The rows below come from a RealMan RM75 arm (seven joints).
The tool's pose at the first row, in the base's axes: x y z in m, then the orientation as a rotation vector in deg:
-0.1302 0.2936 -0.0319 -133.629 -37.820 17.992
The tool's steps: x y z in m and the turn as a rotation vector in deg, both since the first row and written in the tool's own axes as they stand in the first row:
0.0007 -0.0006 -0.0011 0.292 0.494 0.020
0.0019 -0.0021 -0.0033 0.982 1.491 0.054
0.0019 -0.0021 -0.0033 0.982 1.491 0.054
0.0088 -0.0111 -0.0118 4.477 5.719 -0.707
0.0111 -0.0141 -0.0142 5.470 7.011 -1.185
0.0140 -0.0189 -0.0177 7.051 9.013 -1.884
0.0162 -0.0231 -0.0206 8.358 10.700 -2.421
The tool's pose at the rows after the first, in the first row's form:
-0.1294 0.2938 -0.0307 -133.365 -37.470 17.493
-0.1281 0.2941 -0.0281 -132.730 -36.742 16.512
-0.1281 0.2941 -0.0281 -132.730 -36.742 16.512
-0.1223 0.2989 -0.0161 -129.069 -34.532 12.174
-0.1206 0.3007 -0.0124 -127.904 -34.154 10.745
-0.1186 0.3034 -0.0067 -126.056 -33.506 8.585
-0.1171 0.3057 -0.0018 -124.525 -32.907 6.803

